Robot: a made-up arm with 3 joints. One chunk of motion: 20 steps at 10 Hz.
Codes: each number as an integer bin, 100 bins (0 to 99) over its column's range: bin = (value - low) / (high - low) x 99, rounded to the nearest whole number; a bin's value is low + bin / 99 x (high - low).
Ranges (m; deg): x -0.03..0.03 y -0.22..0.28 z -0.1..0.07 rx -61..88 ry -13..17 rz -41..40
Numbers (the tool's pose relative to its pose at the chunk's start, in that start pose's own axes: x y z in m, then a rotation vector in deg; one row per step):
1: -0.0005 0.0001 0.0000 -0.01 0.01 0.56
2: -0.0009 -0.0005 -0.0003 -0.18 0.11 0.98
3: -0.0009 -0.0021 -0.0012 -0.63 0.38 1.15
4: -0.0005 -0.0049 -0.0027 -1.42 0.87 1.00
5: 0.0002 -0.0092 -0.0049 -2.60 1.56 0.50
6: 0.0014 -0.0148 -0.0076 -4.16 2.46 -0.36
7: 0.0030 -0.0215 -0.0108 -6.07 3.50 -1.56
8: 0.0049 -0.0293 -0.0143 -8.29 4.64 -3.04
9: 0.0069 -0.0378 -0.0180 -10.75 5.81 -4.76
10: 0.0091 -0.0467 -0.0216 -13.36 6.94 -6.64
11: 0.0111 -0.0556 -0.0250 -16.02 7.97 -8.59
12: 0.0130 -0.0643 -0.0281 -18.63 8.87 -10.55
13: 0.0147 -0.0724 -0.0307 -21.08 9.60 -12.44
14: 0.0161 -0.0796 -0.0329 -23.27 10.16 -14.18
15: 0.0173 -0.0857 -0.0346 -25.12 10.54 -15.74
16: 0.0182 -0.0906 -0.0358 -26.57 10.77 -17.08
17: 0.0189 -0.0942 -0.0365 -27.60 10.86 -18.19
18: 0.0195 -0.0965 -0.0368 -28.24 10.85 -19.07
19: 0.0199 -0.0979 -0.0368 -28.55 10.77 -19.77
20: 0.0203 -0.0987 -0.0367 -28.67 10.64 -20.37
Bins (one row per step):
1: 49 44 58 41 43 51
2: 48 43 58 40 43 51
3: 48 43 58 40 44 52
4: 49 43 57 40 46 51
5: 50 42 55 39 48 51
6: 52 41 54 38 51 50
7: 54 39 52 36 54 48
8: 58 38 50 35 58 46
9: 61 36 48 33 62 44
10: 65 34 46 32 66 42
11: 68 33 44 30 69 40
12: 71 31 42 28 72 37
13: 74 29 40 27 75 35
14: 76 28 39 25 76 33
15: 78 27 38 24 78 31
16: 80 26 37 23 78 29
17: 81 25 37 22 79 28
18: 82 24 37 22 79 27
19: 82 24 37 22 78 26
20: 83 24 37 21 78 25

